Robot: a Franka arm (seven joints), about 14 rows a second.
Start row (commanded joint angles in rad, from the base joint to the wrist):
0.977 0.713 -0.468 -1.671 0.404 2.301 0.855
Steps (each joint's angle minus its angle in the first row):
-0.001 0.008 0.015 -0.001 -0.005 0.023 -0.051
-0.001 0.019 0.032 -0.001 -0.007 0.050 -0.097
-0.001 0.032 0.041 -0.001 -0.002 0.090 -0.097
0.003 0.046 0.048 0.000 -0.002 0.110 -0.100
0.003 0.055 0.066 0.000 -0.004 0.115 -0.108
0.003 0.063 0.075 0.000 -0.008 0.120 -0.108
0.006 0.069 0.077 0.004 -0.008 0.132 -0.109
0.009 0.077 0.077 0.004 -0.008 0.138 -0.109
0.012 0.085 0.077 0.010 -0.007 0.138 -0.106
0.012 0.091 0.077 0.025 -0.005 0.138 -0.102
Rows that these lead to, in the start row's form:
0.976 0.721 -0.453 -1.672 0.399 2.324 0.804
0.976 0.732 -0.436 -1.672 0.397 2.351 0.758
0.976 0.745 -0.427 -1.672 0.402 2.391 0.758
0.980 0.759 -0.420 -1.671 0.402 2.411 0.755
0.980 0.768 -0.402 -1.671 0.400 2.416 0.747
0.980 0.776 -0.393 -1.671 0.396 2.421 0.747
0.983 0.782 -0.391 -1.667 0.396 2.433 0.746
0.986 0.790 -0.391 -1.667 0.396 2.439 0.746
0.989 0.798 -0.391 -1.661 0.397 2.439 0.749
0.989 0.804 -0.391 -1.646 0.399 2.439 0.753

